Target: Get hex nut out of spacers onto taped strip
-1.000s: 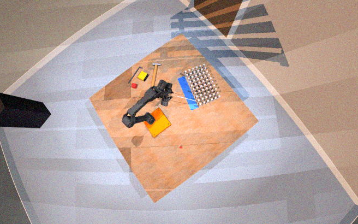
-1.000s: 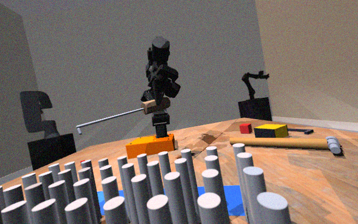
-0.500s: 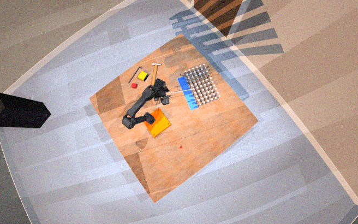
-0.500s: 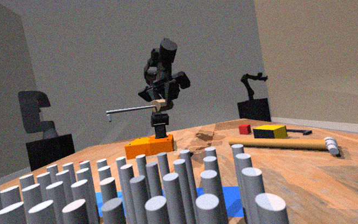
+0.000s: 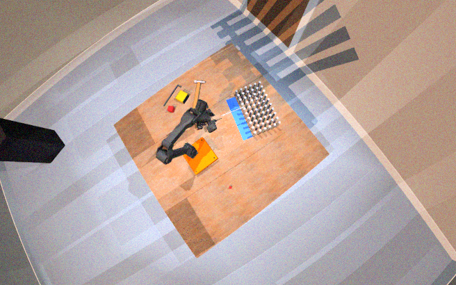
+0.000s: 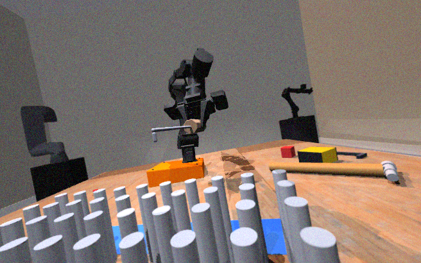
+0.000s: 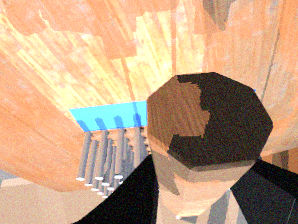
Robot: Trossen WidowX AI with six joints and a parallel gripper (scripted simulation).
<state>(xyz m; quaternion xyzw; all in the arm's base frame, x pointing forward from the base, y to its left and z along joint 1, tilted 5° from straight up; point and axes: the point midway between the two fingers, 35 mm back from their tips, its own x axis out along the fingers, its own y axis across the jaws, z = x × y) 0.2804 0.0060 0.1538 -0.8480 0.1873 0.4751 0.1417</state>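
Now: gripper tip 180 mm above the blue taped strip, 160 mm short of it and 80 mm to the left of it. Round my gripper tip: tiny red piece (390 mm to the right, 300 mm behind, 170 mm below).
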